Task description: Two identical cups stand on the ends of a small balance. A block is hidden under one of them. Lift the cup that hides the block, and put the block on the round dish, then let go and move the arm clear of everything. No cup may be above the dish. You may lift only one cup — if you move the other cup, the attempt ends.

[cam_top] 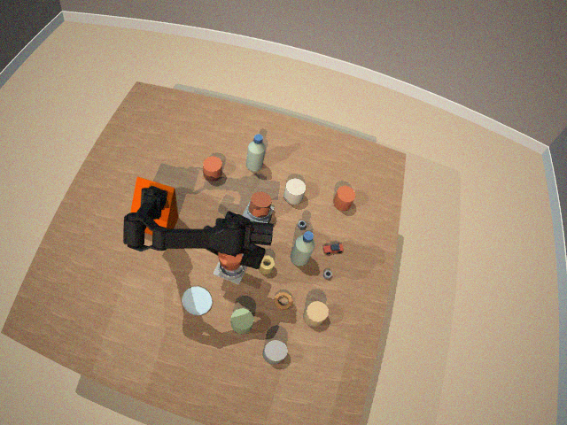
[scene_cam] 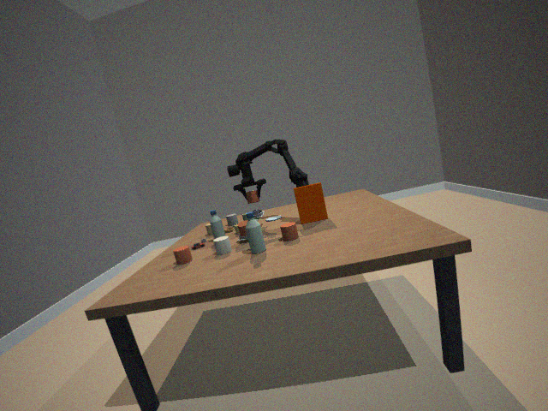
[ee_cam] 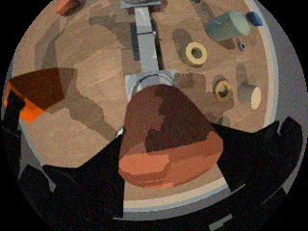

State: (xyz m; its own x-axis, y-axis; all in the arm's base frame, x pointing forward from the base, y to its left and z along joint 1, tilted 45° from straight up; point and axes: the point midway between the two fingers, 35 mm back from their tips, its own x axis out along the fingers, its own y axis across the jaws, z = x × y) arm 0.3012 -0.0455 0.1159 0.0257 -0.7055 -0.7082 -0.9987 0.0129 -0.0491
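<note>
The round pale blue dish lies 16 cm below my gripper tip, 12 cm to the right of it and 7 cm behind it. The rest, counted from my gripper tip: cup (2 cm to the right, 1 cm above); then balance (14 cm to the left, 14 cm below, 1 cm ahead); then balance beam (14 cm to the left, 13 cm below, 1 cm ahead).
</note>
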